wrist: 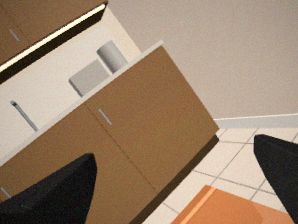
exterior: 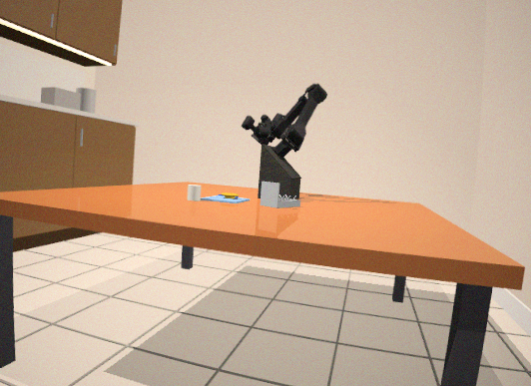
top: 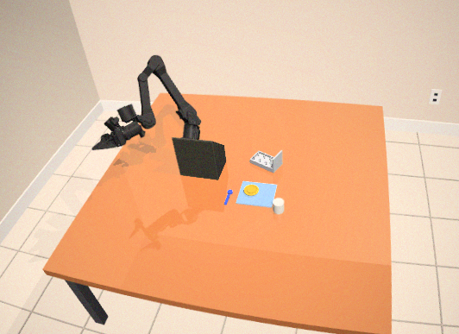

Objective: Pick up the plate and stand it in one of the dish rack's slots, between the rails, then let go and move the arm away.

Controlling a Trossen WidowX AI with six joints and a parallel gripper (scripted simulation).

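Right now the yellow plate is 56 cm ahead of my gripper tip, 18 cm to the left of it and 29 cm below it. Also, from my gripper tip: blue spoon (47 cm ahead, 15 cm to the left, 30 cm below); then grey dish rack (58 cm ahead, 38 cm to the left, 28 cm below); then light blue mat (59 cm ahead, 18 cm to the left, 30 cm below).
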